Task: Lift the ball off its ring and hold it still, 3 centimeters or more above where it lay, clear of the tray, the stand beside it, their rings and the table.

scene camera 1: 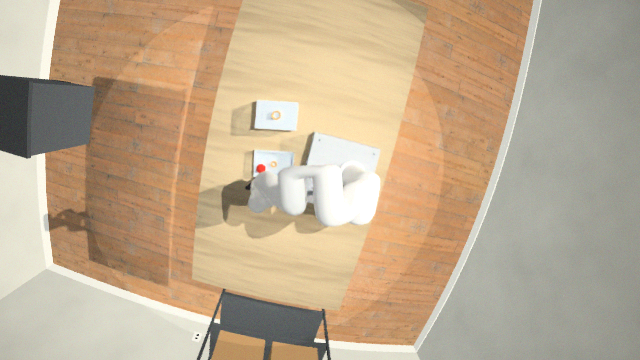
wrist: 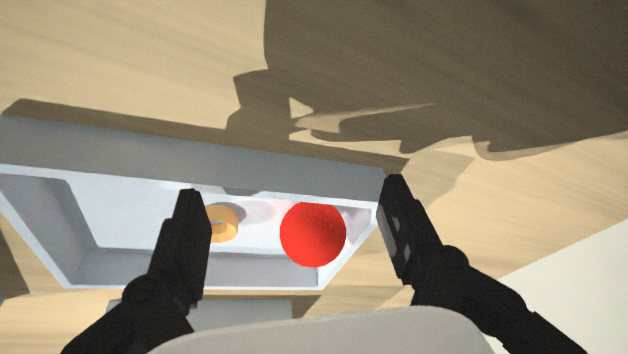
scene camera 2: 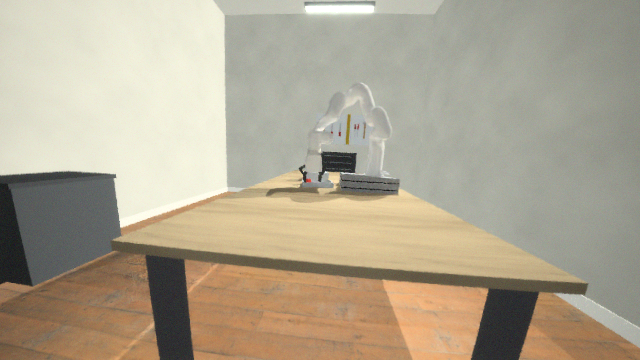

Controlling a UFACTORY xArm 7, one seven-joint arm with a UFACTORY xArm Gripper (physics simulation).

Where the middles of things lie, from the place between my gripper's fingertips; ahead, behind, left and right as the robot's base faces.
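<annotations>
With the red ball [wrist: 312, 235] as my reference, my gripper is 1 cm above it, 3 cm to the left of it and 4 cm short of it. The grey tray [scene camera 1: 274, 161] is 2 cm below my hand, 1 cm behind it and 8 cm to the right of it. Then there is the stand [scene camera 1: 280, 115], which is 7 cm ahead of my hand and 30 cm to the right of it.
</annotations>
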